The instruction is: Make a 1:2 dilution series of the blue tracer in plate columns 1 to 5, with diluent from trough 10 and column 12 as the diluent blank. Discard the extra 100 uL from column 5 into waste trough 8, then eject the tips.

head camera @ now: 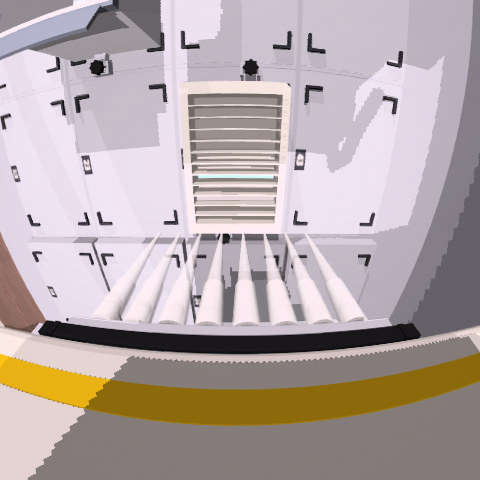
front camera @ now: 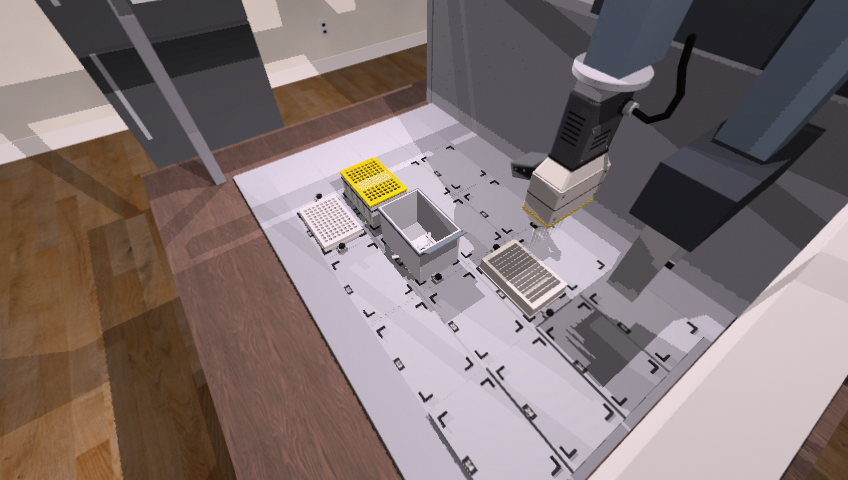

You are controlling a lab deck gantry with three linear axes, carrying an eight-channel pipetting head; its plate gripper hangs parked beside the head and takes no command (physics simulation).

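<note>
The pipetting head (front camera: 562, 187) carries a row of white tips (front camera: 542, 233) (head camera: 245, 285), raised above the deck near the trough block (front camera: 523, 278) (head camera: 185, 200). In the head view the tip ends appear at the block's near edge, outside its slots. Pale cyan liquid (head camera: 235, 176) shows in one slot past the middle, matching waste trough 8. Any liquid in the tips cannot be made out. The well plate (front camera: 331, 223) lies at the left; its well colours are not readable. My plate gripper's dark housing (front camera: 693, 187) hangs right of the head; its fingers cannot be made out.
A yellow tip rack (front camera: 373, 181), with white tips in part of it, stands beside the plate. An open grey bin (front camera: 440, 258) (head camera: 45, 32) with loose tips inside stands between the plate and the trough block. Dark knobs (front camera: 549, 312) (head camera: 250, 67) stand beside the block.
</note>
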